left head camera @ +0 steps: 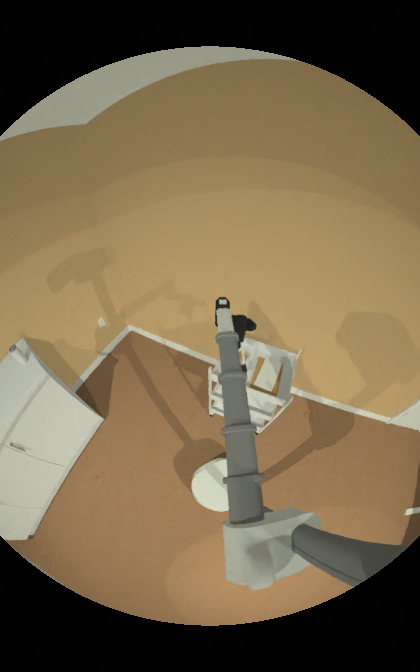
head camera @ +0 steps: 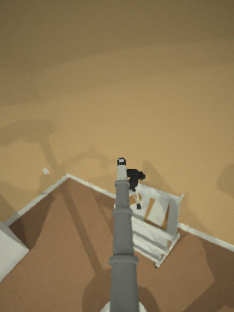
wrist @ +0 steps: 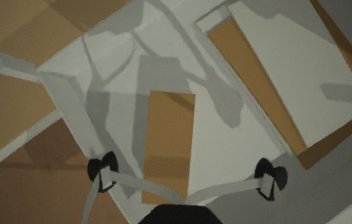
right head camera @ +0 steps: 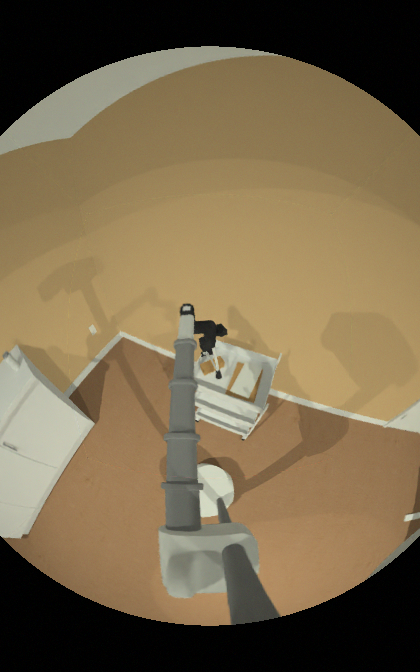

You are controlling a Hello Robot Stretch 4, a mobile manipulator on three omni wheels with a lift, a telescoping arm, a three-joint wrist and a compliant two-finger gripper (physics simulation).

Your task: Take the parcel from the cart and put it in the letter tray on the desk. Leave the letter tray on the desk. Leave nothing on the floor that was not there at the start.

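Frame: origin at the robot's base, x ahead, y left, z up, level; centimetres.
Seen in the pictures: gripper, fingertip midpoint: [head camera: 132, 200] [wrist: 186, 169].
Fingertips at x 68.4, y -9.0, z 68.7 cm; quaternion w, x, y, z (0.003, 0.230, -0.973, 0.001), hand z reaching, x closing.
Pixels of each thing's top centre, then the offset from my fingertips to it.
- plain brown box, top centre: [wrist: 168, 149] [head camera: 133, 197] dx +2.9, dy -0.9, dz -0.1 cm
- larger brown item with a white top, top centre: [wrist: 302, 56] [head camera: 158, 210] dx -7.2, dy -19.9, dz -4.0 cm
The parcel, a plain brown box [wrist: 169, 135], lies on the top tray of the white cart [head camera: 172, 215] [left head camera: 287, 376] [right head camera: 268, 382] [wrist: 225, 147]. Part of the parcel [right head camera: 206, 369] also shows in the right head view, below the fingers. My gripper [wrist: 186, 169] [right head camera: 209, 370] is open above the cart, one fingertip on each side of the parcel's near end in the wrist view, wide apart and touching nothing visible. The arm hides part of the cart in the head views. The desk and the letter tray do not show in a recognisable way.
A larger brown item with a white top [wrist: 290, 65] [right head camera: 247, 380] [left head camera: 268, 375] [head camera: 158, 211] lies on the cart's right side. The cart stands near the wall. A white cabinet [head camera: 10, 252] [left head camera: 45, 440] [right head camera: 40, 440] stands at the left. A white disc [left head camera: 207, 485] [right head camera: 217, 487] shows below the arm.
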